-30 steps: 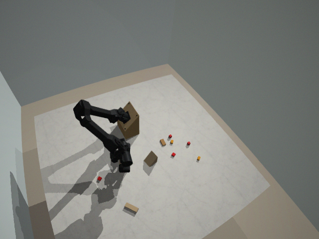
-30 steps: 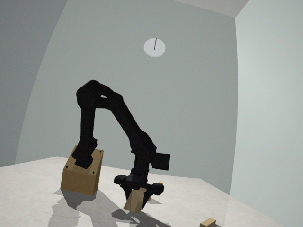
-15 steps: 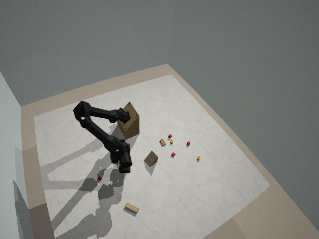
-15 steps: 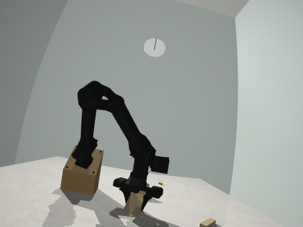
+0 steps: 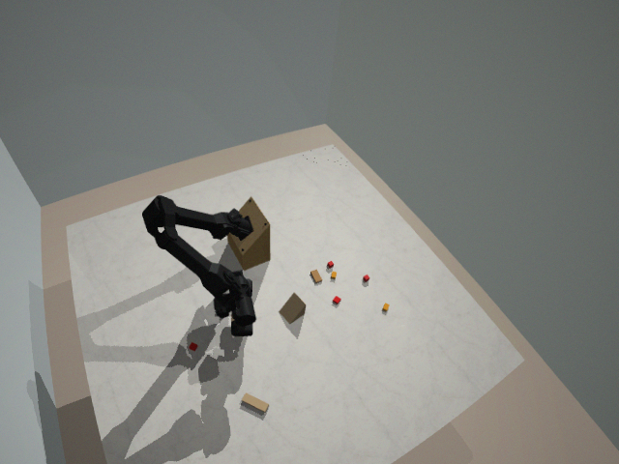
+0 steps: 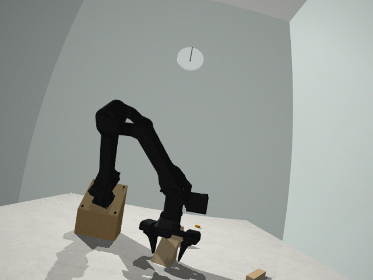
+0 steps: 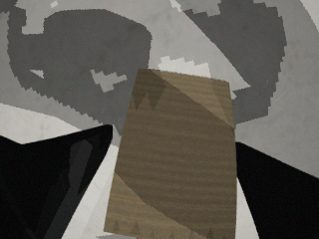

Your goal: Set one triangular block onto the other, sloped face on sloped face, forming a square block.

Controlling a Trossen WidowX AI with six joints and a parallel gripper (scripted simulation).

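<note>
My gripper tip is 1 cm below the triangular block. Also, from my gripper tip: flat tan block: 27 cm ahead, 5 cm to the right.
</note>
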